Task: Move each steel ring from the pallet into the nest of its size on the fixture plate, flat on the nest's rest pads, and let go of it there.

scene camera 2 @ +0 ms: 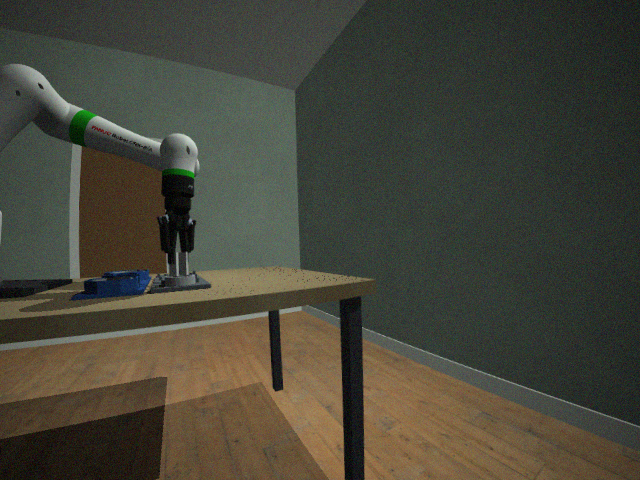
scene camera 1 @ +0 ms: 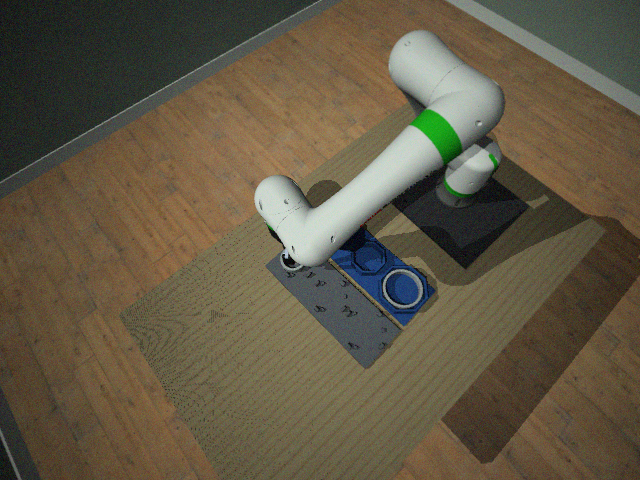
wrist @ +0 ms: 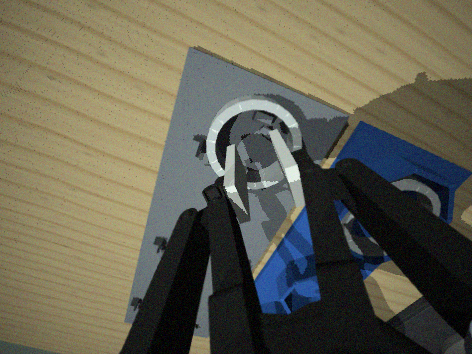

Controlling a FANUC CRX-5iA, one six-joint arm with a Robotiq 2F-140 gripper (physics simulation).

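Where they show: gripper, fingertip midpoint: [scene camera 2: 178, 275] [wrist: 256, 152]; arm's base, origin of the base link: [scene camera 1: 455, 190].
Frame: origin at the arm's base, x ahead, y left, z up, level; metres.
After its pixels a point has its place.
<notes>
A small steel ring [scene camera 1: 290, 265] [wrist: 250, 105] lies on the far-left corner of the grey fixture plate [scene camera 1: 361, 333] @(z -0.015, x 0.596, y 0.185 m) [scene camera 2: 201, 285] @(z -0.017, x 0.688, y -0.187 m) [wrist: 164, 182] @(z -0.015, x 0.687, y -0.049 m). My gripper [scene camera 2: 176, 270] @(z 0.011, x 0.623, y -0.138 m) [wrist: 256, 152] @(z 0.011, x 0.623, y -0.138 m) points straight down over it. Its fingers stand narrowed, with the tips down inside the ring's hole and nothing between them. In scene camera 1 the arm hides the gripper. The blue pallet [scene camera 1: 347, 262] @(z -0.019, x 0.484, y -0.025 m) [scene camera 2: 118, 281] [wrist: 375, 147] @(z -0.019, x 0.506, y -0.194 m) lies beside the plate. A large steel ring [scene camera 1: 385, 289] @(z 0.012, x 0.453, y 0.127 m) sits in its near pocket. The middle pocket [scene camera 1: 369, 257] @(z -0.019, x 0.413, y 0.006 m) is empty. The arm covers the far pocket.
Small dark rest pads [scene camera 1: 349, 311] @(z -0.001, x 0.586, y 0.111 m) dot the fixture plate. Both plates lie on a light wooden table [scene camera 1: 247, 381] @(z -0.027, x 0.956, y 0.089 m) [scene camera 2: 270, 281] @(z -0.027, x 0.904, y -0.145 m). The arm's dark base plate [scene camera 1: 475, 233] @(z -0.005, x 0.068, y 0.162 m) is at the back right.
</notes>
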